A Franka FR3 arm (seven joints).
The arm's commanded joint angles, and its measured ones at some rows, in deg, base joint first. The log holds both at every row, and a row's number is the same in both.
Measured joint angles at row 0:
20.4, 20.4, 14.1, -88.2, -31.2, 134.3, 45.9
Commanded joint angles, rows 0 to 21:
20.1, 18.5, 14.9, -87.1, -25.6, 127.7, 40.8
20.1, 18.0, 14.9, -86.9, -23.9, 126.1, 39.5
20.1, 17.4, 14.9, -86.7, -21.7, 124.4, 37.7
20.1, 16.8, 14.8, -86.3, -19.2, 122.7, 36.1
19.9, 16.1, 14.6, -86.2, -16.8, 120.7, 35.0
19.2, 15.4, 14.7, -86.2, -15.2, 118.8, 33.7
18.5, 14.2, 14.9, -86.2, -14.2, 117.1, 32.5
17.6, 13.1, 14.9, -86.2, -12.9, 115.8, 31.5
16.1, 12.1, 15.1, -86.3, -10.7, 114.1, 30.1
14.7, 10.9, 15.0, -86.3, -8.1, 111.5, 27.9
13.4, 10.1, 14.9, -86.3, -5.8, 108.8, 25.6
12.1, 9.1, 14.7, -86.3, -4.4, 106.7, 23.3
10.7, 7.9, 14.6, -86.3, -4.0, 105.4, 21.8
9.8, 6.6, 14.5, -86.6, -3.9, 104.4, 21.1
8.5, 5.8, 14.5, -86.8, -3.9, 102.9, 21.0
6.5, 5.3, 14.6, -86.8, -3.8, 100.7, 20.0
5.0, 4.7, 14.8, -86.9, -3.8, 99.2, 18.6
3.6, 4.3, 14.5, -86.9, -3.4, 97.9, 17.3
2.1, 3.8, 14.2, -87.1, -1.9, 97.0, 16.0
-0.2, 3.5, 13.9, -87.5, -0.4, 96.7, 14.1
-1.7, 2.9, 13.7, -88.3, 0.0, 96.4, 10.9
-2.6, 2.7, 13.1, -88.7, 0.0, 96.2, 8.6
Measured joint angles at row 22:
1.7, 4.7, 13.6, -86.2, -2.8, 97.4, 15.4
